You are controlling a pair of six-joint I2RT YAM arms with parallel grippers.
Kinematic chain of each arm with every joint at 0, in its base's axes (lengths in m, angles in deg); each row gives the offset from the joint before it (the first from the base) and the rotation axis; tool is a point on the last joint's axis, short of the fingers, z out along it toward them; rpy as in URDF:
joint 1: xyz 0 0 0.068 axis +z
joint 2: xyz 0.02 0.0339 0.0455 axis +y
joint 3: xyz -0.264 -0.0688 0 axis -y
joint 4: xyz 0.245 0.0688 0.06 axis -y
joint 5: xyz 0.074 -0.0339 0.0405 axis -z
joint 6: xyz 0.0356 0 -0.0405 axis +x
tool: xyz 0 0 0 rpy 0 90 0
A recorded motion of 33 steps. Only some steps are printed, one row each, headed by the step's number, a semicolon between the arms.
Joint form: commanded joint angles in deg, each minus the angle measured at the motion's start. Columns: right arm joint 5, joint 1, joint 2, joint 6, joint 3, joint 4; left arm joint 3, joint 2, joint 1, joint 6, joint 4, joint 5.
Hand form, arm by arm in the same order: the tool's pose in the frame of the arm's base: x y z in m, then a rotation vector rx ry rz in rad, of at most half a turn. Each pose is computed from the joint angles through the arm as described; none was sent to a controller.
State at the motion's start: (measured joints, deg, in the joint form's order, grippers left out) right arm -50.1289 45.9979 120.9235 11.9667 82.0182 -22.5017; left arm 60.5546 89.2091 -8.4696 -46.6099 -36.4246 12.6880
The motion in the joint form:
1: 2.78 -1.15 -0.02 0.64 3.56 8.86; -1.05 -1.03 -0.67 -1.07 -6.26 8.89
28: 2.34 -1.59 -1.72 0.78 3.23 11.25; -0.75 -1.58 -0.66 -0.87 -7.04 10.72
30: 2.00 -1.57 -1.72 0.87 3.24 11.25; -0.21 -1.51 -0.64 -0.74 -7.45 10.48
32: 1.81 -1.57 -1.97 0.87 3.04 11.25; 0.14 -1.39 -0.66 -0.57 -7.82 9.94
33: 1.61 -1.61 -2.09 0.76 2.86 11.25; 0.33 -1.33 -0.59 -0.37 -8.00 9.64
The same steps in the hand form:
1: 0.3038 0.3392 0.1733 -1.1032 2.3194 1.4303; 0.2838 -0.0589 0.2110 -0.8860 2.8136 -0.7244
28: 0.3063 0.3369 0.1874 -1.1034 2.2447 1.4424; 0.2821 -0.0597 0.2149 -0.8741 2.8203 -0.7688
30: 0.3060 0.3370 0.1875 -1.1054 2.2439 1.4502; 0.2831 -0.0596 0.2169 -0.8715 2.8188 -0.7631
32: 0.3053 0.3365 0.1884 -1.1072 2.2418 1.4542; 0.2837 -0.0595 0.2177 -0.8699 2.8198 -0.7485
33: 0.3049 0.3358 0.1884 -1.1098 2.2404 1.4573; 0.2841 -0.0590 0.2182 -0.8680 2.8194 -0.7403

